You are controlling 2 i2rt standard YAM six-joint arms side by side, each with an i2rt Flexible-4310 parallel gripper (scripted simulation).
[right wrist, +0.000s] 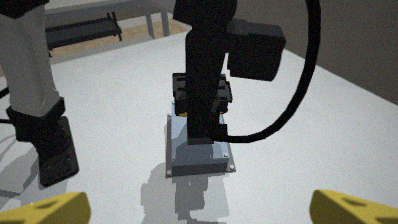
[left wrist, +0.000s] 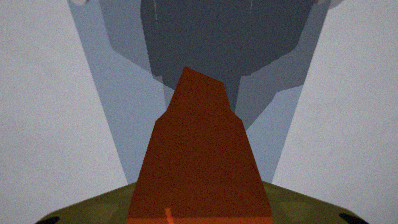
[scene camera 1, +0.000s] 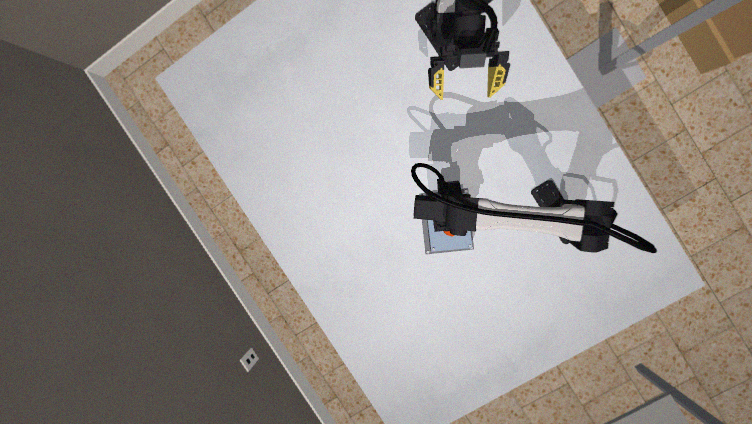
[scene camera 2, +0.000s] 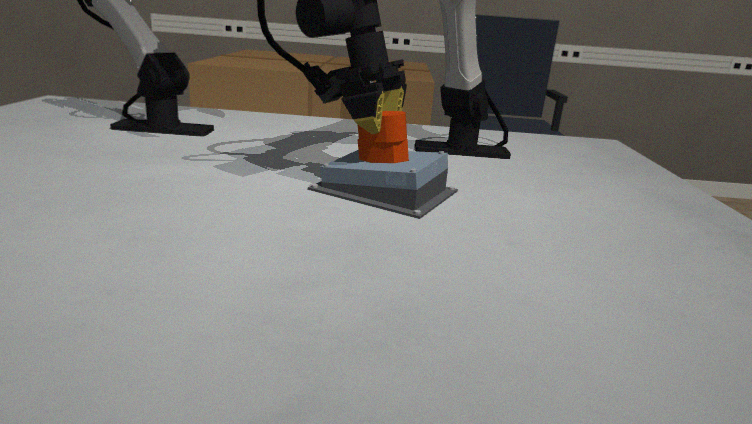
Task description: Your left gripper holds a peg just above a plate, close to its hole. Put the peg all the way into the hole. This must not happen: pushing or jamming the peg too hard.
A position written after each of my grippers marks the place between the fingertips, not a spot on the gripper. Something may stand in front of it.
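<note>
Scene camera 2 gives me my left gripper (scene camera 2: pixel 382 130), along with an orange peg (scene camera 2: pixel 390 145) and a grey base (scene camera 2: pixel 417 203). In scene camera 1 there's my right gripper (scene camera 1: pixel 465 98). The left wrist view has the peg (left wrist: pixel 199 157) in it, and my left gripper (left wrist: pixel 199 189) too. As for the right wrist view, I can see my left gripper (right wrist: pixel 198 114) there, and my right gripper (right wrist: pixel 199 200) as well.
</note>
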